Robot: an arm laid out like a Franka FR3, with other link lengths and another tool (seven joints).
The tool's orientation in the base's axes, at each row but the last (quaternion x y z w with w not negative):
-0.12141, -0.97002, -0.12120, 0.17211
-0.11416, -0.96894, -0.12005, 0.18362
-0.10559, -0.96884, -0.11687, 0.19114
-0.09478, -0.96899, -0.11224, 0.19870
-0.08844, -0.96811, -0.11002, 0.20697
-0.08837, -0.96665, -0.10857, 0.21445
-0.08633, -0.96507, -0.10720, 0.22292
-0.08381, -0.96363, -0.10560, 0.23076
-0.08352, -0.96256, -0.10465, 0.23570
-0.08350, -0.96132, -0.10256, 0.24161
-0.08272, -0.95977, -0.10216, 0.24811
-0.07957, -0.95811, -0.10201, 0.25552
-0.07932, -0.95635, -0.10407, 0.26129
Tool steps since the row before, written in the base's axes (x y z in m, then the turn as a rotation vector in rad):
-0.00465, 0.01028, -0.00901, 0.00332, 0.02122, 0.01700
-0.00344, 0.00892, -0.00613, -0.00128, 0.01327, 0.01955
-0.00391, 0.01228, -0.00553, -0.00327, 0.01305, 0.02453
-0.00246, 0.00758, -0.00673, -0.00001, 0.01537, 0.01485
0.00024, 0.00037, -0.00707, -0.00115, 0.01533, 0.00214
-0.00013, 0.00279, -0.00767, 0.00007, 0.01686, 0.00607
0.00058, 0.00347, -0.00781, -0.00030, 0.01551, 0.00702
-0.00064, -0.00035, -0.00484, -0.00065, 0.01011, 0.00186
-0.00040, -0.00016, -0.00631, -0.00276, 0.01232, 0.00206
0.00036, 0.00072, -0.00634, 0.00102, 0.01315, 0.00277
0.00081, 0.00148, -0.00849, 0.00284, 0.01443, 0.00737
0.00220, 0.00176, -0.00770, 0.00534, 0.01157, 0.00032
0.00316, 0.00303, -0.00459, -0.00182, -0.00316, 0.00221
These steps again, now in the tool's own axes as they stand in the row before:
0.00296, 0.00664, 0.01247, 0.00726, 0.02418, -0.01063
0.00235, 0.00635, 0.00912, 0.01100, 0.01593, -0.01360
0.00332, 0.00967, 0.00960, 0.01474, 0.01615, -0.01746
0.00054, 0.00548, 0.00886, 0.00818, 0.01738, -0.00938
-0.00314, -0.00084, 0.00629, 0.00386, 0.01485, 0.00236
-0.00286, 0.00133, 0.00753, 0.00467, 0.01726, -0.00122
-0.00361, 0.00215, 0.00747, 0.00526, 0.01604, -0.00223
-0.00171, -0.00127, 0.00441, 0.00257, 0.00991, 0.00111
-0.00264, -0.00126, 0.00561, 0.00476, 0.01163, 0.00239
-0.00329, -0.00022, 0.00548, 0.00191, 0.01334, 0.00028
-0.00473, 0.00028, 0.00725, 0.00274, 0.01567, -0.00419
-0.00560, 0.00096, 0.00591, -0.00325, 0.01232, -0.00007
-0.00476, 0.00285, 0.00307, 0.00238, -0.00308, -0.00174

